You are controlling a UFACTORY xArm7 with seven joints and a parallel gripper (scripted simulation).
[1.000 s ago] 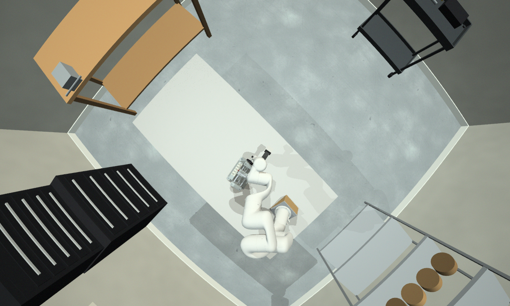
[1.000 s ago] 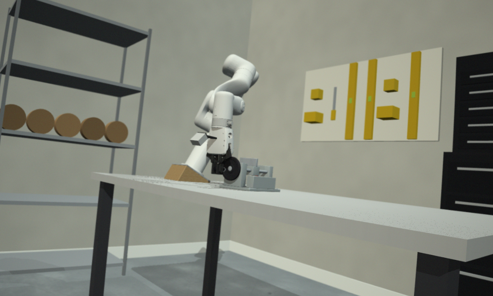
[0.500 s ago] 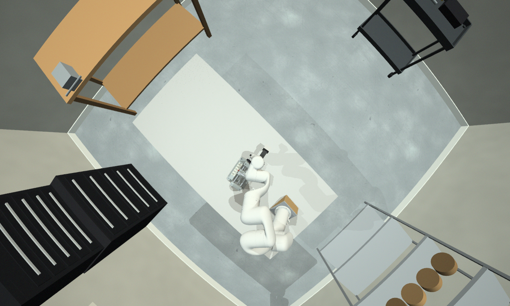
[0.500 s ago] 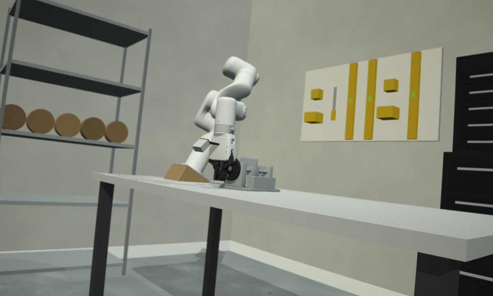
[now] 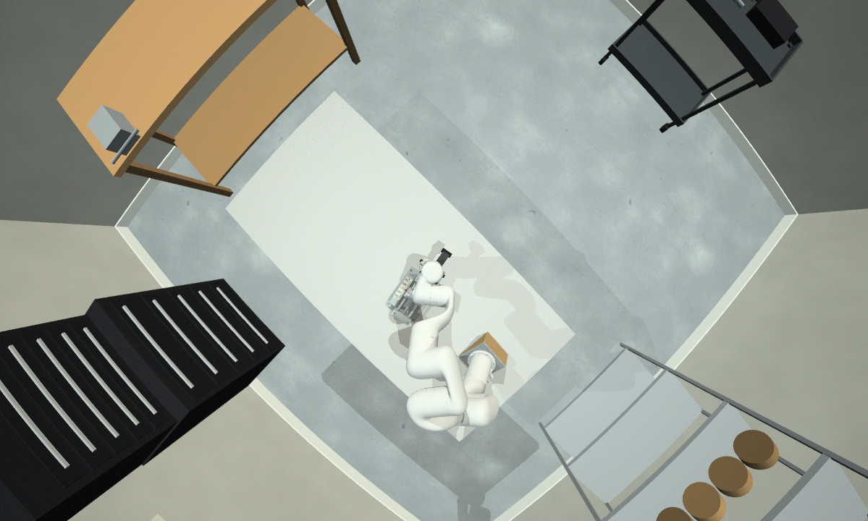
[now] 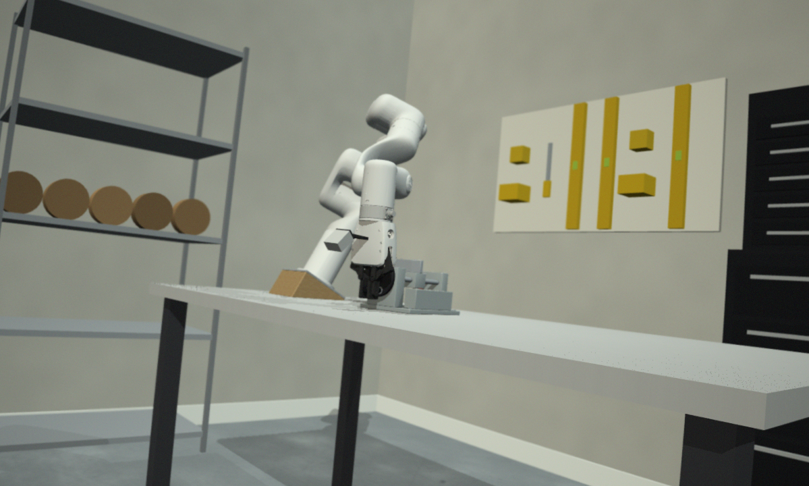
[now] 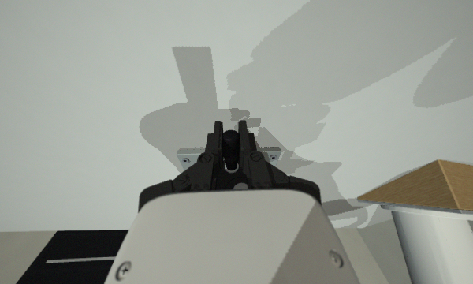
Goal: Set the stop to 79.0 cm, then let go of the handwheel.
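The black handwheel lies 10 mm behind my hand, 20 mm to the left of it and 10 mm above it.
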